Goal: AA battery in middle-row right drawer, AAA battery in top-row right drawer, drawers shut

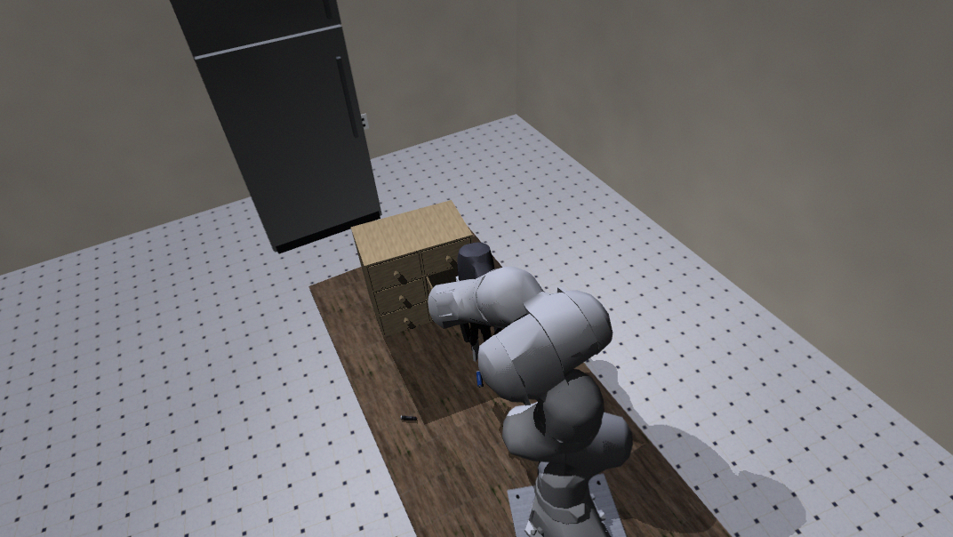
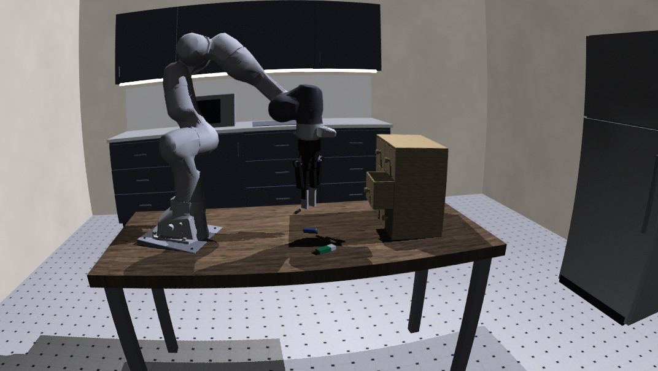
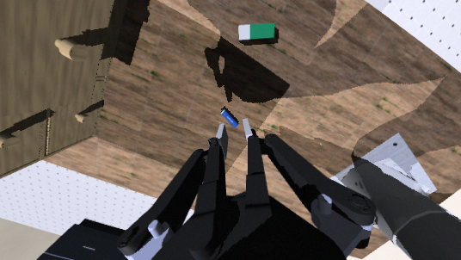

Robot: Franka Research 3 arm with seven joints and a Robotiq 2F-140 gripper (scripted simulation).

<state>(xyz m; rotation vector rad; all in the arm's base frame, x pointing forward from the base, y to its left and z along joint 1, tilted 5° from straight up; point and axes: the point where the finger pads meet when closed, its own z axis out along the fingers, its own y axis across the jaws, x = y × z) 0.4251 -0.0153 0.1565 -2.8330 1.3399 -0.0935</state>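
The blue battery is 120 mm below my hand and 10 mm to the left of it. Round my hand: dark battery 250 mm to the left, 130 mm below, 20 mm behind.
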